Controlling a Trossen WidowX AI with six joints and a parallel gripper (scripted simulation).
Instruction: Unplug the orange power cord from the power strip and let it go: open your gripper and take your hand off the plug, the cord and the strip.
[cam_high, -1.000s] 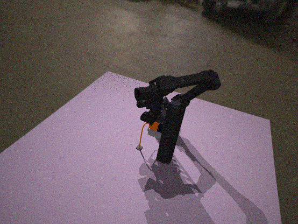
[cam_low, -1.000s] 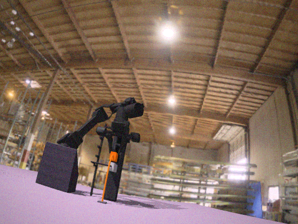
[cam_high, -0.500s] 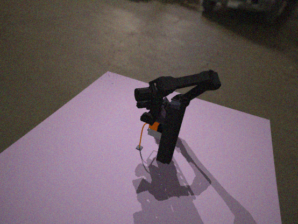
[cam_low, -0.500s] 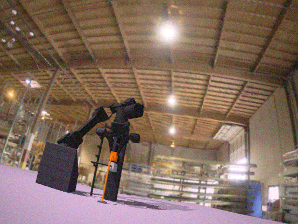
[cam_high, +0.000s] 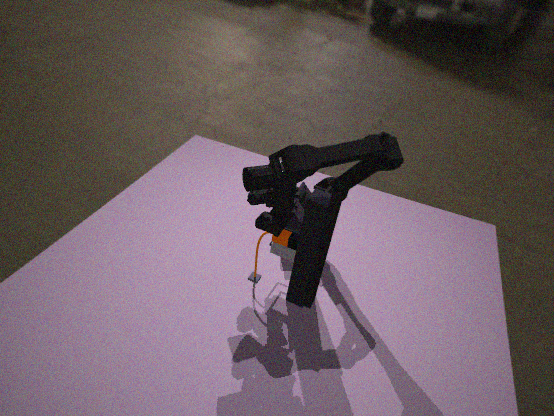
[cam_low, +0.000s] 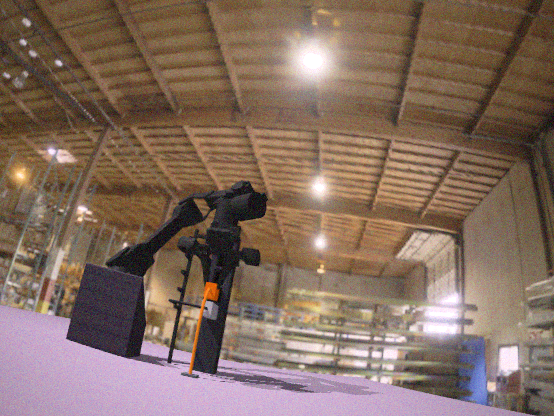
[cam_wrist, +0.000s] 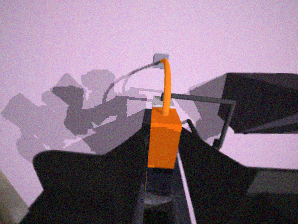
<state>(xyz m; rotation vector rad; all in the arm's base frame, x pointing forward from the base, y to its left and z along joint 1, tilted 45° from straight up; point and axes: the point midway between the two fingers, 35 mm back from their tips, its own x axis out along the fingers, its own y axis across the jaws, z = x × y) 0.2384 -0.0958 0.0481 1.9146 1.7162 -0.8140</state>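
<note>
Right now the orange plug is 3 cm to the left of my gripper tip. Round my gripper tip: power strip: 1 cm ahead, 10 cm to the left, 2 cm below.
</note>
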